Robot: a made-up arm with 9 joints. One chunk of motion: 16 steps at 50 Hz.
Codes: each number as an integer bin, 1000 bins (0 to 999) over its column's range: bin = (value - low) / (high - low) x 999, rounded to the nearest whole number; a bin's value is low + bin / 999 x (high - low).
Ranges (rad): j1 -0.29..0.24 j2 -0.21..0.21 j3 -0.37..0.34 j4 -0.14..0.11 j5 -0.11..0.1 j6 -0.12..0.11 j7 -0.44..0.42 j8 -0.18..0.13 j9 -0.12..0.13
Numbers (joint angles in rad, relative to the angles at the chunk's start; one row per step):
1: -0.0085 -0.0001 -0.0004 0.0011 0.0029 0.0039 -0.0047 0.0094 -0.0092
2: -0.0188 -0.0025 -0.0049 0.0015 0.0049 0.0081 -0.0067 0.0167 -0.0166
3: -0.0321 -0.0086 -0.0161 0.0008 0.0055 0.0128 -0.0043 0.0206 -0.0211
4: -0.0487 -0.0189 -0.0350 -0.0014 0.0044 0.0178 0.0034 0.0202 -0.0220
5: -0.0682 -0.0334 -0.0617 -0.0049 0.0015 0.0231 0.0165 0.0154 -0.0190
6: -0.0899 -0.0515 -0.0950 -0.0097 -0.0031 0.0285 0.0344 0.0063 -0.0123
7: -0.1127 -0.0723 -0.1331 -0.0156 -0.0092 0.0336 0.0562 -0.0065 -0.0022
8: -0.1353 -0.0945 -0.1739 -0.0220 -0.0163 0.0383 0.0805 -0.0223 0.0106
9: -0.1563 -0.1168 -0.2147 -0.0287 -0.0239 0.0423 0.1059 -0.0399 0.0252
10: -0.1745 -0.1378 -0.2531 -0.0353 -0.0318 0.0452 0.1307 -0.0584 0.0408
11: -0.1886 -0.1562 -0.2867 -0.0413 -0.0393 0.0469 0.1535 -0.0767 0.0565
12: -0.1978 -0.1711 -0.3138 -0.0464 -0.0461 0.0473 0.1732 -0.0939 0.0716
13: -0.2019 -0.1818 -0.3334 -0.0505 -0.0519 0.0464 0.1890 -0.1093 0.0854
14: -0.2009 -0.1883 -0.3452 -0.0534 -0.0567 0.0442 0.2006 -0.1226 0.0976
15: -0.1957 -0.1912 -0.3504 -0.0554 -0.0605 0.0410 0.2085 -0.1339 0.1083
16: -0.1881 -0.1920 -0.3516 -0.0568 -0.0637 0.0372 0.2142 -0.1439 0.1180
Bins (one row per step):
1: 531 499 520 564 537 538 506 610 443
2: 511 494 514 565 547 556 503 634 413
3: 486 479 498 563 549 577 506 646 395
4: 455 455 471 554 544 599 515 645 392
5: 418 420 434 540 530 622 530 630 404
6: 377 377 387 521 509 645 551 600 430
7: 334 328 333 497 480 667 576 559 471
8: 292 275 276 472 446 688 605 508 522
9: 252 222 219 445 410 705 634 451 580
10: 218 172 164 418 372 718 663 392 643
11: 191 128 117 394 336 725 689 333 705
12: 174 93 79 374 304 727 712 277 766
13: 166 67 51 358 276 723 731 228 821
14: 168 52 35 346 254 713 744 185 870
15: 178 45 28 338 235 699 753 149 912
16: 192 43 26 332 220 683 760 116 951

